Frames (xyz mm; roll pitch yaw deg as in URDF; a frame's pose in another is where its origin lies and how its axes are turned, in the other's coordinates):
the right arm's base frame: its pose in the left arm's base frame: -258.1 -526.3 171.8 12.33 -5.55 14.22
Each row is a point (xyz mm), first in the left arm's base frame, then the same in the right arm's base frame.
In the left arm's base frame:
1: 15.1 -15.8 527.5
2: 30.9 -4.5 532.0
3: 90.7 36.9 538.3
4: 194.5 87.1 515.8
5: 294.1 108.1 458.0
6: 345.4 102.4 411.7
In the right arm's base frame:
1: 422.8 485.4 217.7
2: 441.2 492.9 218.8
3: 509.7 517.7 213.1
4: 619.9 533.2 175.6
5: 715.6 514.8 110.6
6: 759.2 486.3 64.9

